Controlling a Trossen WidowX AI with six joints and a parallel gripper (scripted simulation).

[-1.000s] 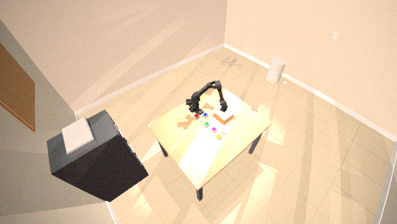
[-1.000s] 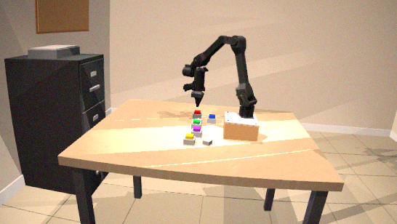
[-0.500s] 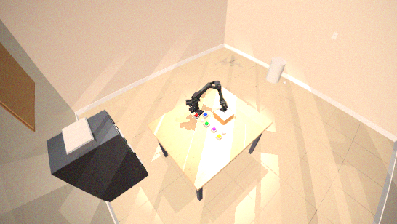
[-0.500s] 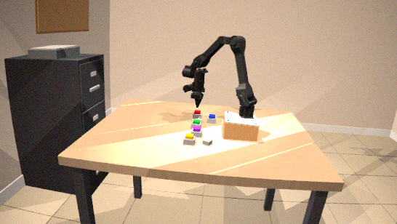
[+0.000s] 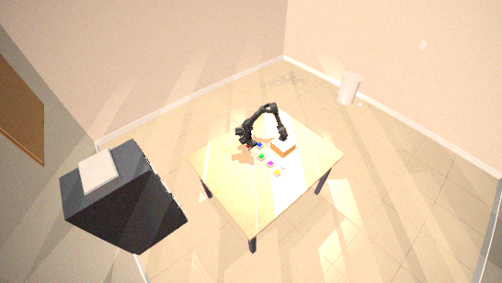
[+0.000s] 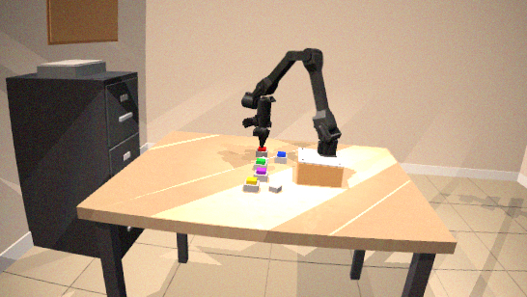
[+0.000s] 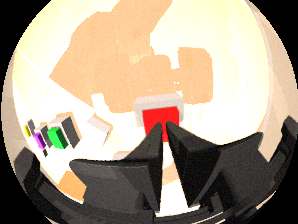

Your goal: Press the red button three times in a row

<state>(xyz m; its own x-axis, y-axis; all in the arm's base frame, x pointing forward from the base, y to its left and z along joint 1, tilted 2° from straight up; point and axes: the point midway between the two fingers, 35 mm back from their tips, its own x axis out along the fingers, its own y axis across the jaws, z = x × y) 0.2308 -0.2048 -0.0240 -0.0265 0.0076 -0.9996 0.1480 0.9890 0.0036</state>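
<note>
My gripper tip is 10 mm above the red button. The rest, counted from my gripper tip: green button 160 mm to the left, 10 mm ahead; purple button 270 mm to the left, 10 mm ahead; blue button 80 mm behind, 70 mm to the left.
</note>
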